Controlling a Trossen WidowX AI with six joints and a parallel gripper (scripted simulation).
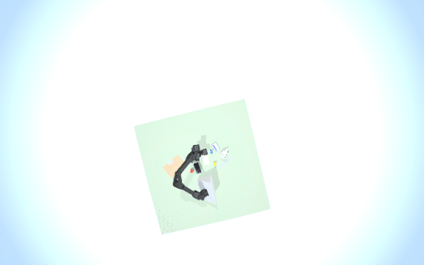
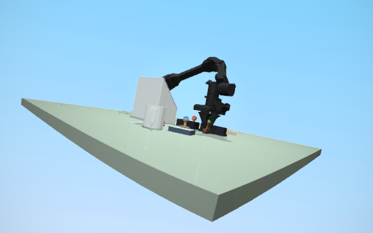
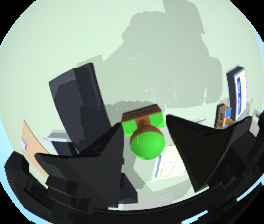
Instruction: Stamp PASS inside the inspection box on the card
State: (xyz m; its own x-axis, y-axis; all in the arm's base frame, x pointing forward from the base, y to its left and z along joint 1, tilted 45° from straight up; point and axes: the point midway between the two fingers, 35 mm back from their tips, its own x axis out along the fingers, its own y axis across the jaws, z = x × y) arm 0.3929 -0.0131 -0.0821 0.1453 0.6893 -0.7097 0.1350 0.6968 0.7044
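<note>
The long black block is 6 cm to the left of my gripper tip and 1 cm below it. Also, from my gripper tip: flat navy tray (1 cm behind, 19 cm to the right, 1 cm below); then yellow-knobbed stamp (18 cm behind, 11 cm to the right); then blue-knobbed stamp (4 cm behind, 13 cm to the right).
</note>
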